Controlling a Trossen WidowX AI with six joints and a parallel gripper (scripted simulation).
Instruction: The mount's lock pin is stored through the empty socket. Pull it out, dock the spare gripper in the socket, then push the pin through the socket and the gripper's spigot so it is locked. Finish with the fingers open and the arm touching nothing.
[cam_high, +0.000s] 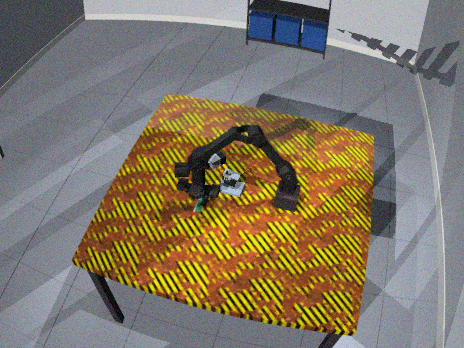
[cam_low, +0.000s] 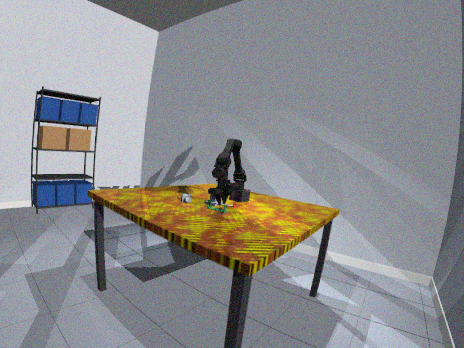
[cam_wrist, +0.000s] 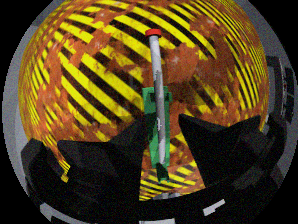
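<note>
Right now the green cradle is 40 mm to the right of my gripper tip, 10 mm below it and 10 mm ahead of it. Round my gripper tip: spare gripper (280 mm to the right, 60 mm ahead, 10 mm below); grey mount (160 mm to the right, 80 mm behind, 10 mm above).
</note>
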